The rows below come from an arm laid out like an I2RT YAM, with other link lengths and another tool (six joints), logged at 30 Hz.
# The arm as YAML. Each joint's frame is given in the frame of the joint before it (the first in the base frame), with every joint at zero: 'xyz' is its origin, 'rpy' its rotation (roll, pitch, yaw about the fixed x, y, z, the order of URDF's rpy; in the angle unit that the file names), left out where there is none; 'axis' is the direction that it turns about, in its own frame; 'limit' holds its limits. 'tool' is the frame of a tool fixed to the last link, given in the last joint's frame.
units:
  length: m
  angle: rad
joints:
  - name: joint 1
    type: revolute
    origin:
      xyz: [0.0, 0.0, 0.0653]
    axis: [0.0, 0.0, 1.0]
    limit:
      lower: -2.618
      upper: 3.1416
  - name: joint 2
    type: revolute
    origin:
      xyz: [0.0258, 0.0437, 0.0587]
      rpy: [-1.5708, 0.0, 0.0]
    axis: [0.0, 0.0, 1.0]
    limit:
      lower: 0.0
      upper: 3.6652
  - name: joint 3
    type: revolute
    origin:
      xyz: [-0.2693, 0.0, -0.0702]
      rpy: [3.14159, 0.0, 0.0]
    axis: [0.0, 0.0, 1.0]
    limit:
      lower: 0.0
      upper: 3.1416
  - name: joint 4
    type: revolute
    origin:
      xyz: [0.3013, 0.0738, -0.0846]
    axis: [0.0, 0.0, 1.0]
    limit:
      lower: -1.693
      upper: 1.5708
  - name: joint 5
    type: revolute
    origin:
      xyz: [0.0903, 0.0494, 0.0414]
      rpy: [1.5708, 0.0, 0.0]
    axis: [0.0, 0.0, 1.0]
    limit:
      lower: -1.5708
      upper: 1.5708
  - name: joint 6
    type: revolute
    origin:
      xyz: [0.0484, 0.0, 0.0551]
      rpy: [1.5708, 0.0, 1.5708]
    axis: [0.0, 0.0, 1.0]
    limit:
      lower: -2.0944
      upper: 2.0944
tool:
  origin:
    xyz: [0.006, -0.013, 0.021]
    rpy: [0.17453, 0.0, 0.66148]
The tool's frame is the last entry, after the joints.
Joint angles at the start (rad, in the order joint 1, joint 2, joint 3, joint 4, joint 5, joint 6): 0.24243 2.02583 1.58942 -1.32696 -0.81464 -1.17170
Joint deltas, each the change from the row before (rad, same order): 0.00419 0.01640 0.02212 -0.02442 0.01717 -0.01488; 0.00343 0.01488 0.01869 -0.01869 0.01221 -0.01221; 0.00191 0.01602 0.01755 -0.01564 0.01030 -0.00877; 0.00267 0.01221 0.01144 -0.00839 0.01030 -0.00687; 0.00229 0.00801 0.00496 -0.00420 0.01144 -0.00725; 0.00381 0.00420 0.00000 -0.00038 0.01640 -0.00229; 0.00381 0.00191 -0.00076 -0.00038 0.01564 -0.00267; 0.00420 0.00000 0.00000 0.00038 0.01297 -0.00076; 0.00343 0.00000 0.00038 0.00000 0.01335 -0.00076; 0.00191 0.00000 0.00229 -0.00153 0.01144 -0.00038; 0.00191 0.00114 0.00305 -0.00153 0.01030 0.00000; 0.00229 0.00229 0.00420 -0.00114 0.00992 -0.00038; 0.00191 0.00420 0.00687 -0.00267 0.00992 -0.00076
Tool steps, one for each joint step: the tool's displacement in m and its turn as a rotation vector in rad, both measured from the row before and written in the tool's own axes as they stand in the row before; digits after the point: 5 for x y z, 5 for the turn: 0.00019 -0.00121 0.00138 -0.02274 0.00693 -0.00551; 0.00047 -0.00124 0.00140 -0.01763 0.00390 -0.00473; 0.00154 -0.00123 0.00145 -0.01525 0.00328 -0.00075; 0.00144 -0.00080 0.00193 -0.01286 0.00447 -0.00318; 0.00143 0.00013 0.00195 -0.01211 0.00584 -0.00496; 0.00104 0.00077 0.00243 -0.01421 0.01108 -0.00388; 0.00037 0.00076 0.00193 -0.01288 0.01077 -0.00533; -0.00049 0.00022 0.00137 -0.00954 0.00974 -0.00585; -0.00031 0.00021 0.00103 -0.00920 0.01025 -0.00540; -0.00028 -0.00006 0.00014 -0.00690 0.00921 -0.00395; -0.00010 -0.00023 0.00030 -0.00653 0.00822 -0.00315; -0.00001 -0.00053 0.00051 -0.00629 0.00788 -0.00402; 0.00025 -0.00085 0.00038 -0.00655 0.00766 -0.00361
